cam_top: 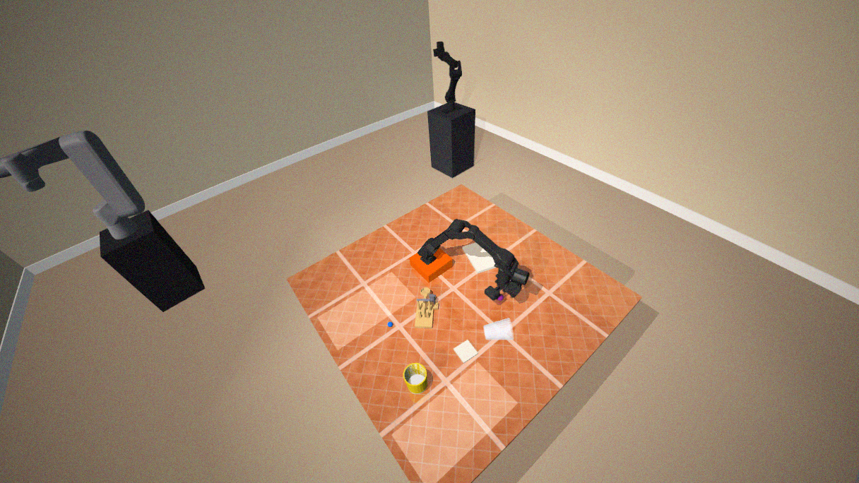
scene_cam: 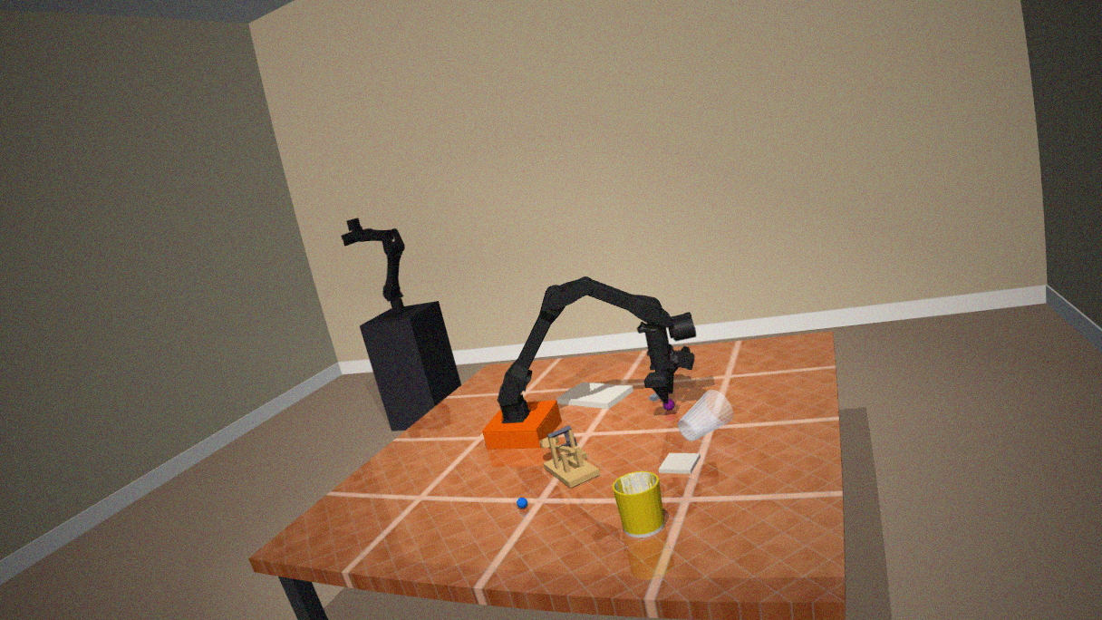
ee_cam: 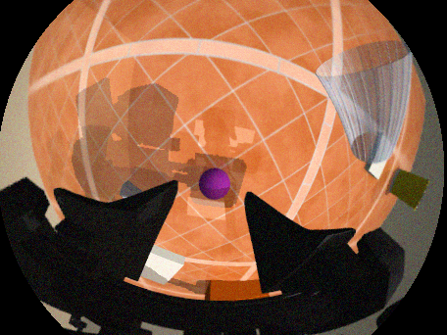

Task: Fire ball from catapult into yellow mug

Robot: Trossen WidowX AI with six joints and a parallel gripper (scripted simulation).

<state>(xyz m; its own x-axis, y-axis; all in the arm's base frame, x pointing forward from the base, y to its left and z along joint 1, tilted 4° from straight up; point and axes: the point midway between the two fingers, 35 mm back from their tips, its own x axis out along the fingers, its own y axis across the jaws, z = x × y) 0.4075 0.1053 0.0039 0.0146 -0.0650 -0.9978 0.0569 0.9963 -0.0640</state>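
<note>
Right now my gripper tip is 2 cm above the purple ball. From my gripper tip the other things lie so: small white tile: 32 cm to the right, 7 cm ahead, 3 cm below; white slab: 25 cm behind, 14 cm to the left, 2 cm below; grey bar: 10 cm to the left, 5 cm behind, 3 cm below.
</note>
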